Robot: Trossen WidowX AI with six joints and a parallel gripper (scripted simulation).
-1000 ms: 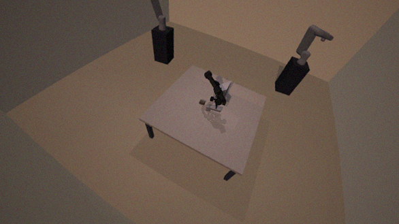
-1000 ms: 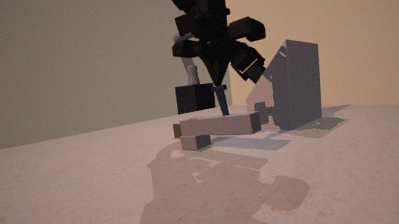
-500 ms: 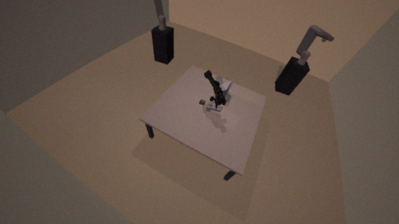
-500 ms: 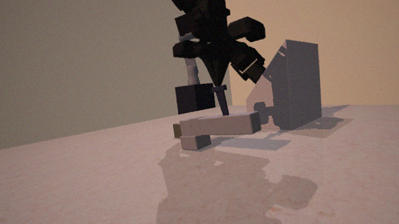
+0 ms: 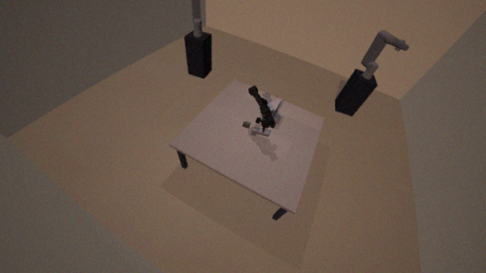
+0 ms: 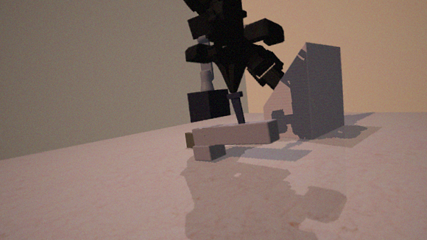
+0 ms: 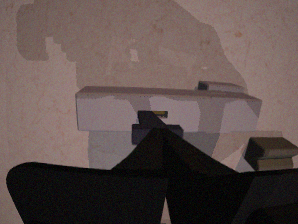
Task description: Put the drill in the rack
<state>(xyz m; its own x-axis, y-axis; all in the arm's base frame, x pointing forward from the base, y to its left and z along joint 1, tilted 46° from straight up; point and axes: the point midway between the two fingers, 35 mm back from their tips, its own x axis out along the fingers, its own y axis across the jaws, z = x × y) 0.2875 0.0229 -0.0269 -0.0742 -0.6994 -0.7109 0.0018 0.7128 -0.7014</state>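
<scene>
The thin key lies 3 cm below my gripper tip. From my gripper tip the other things lie so: olive block 8 cm behind, 19 cm to the right, 12 cm below; grey block housing 1 cm behind, 3 cm to the right, 9 cm below.
</scene>
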